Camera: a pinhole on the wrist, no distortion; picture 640 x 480 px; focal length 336.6 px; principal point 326.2 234.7 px. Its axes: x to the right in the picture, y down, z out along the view. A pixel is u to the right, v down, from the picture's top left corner.
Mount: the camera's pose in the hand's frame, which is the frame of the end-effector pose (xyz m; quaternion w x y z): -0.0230 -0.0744 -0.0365 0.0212 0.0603 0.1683 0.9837
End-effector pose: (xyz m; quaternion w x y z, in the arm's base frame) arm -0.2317 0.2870 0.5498 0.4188 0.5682 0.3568 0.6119
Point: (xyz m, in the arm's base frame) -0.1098 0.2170 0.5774
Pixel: 427 140
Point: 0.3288 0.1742 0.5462
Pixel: 417 323
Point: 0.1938 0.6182 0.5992
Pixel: 104 383
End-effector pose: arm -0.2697 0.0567 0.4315 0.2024 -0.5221 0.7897 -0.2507
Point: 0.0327 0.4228 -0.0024
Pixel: outside the picture
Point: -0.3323 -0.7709 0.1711
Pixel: outside the picture
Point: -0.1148 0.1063 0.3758
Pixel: 547 336
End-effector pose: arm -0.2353 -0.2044 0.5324 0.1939 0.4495 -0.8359 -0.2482
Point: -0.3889 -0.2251 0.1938
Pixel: 285 383
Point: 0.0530 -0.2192 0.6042
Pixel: behind the camera
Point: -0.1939 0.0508 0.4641
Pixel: outside the picture
